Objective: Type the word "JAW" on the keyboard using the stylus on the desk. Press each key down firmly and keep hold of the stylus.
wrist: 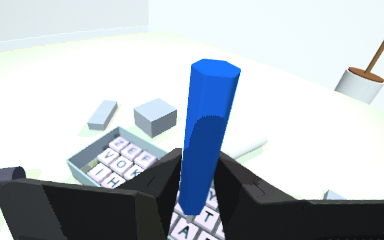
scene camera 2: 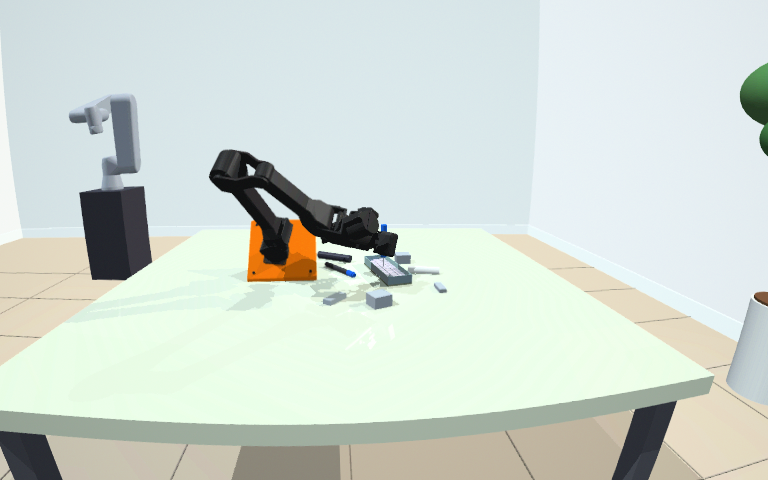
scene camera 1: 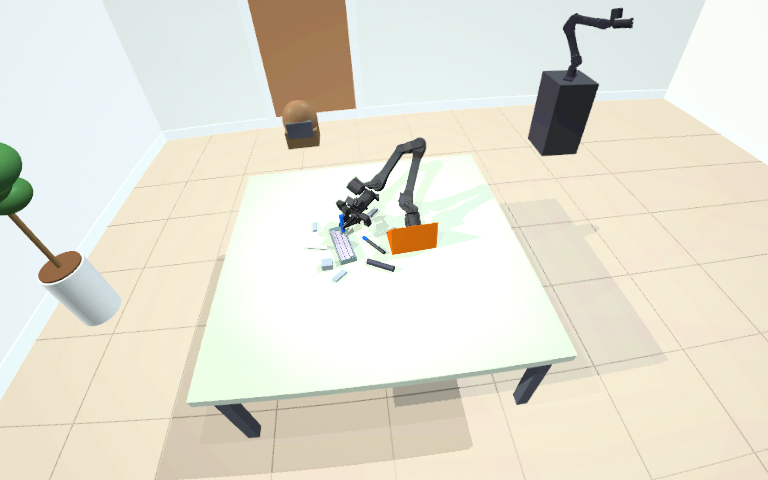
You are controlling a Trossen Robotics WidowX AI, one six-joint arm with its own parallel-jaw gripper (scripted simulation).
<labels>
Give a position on a blue stylus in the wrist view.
213,83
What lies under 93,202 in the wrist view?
The gripper.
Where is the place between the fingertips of the gripper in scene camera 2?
386,244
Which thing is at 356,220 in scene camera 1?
The gripper.
</labels>
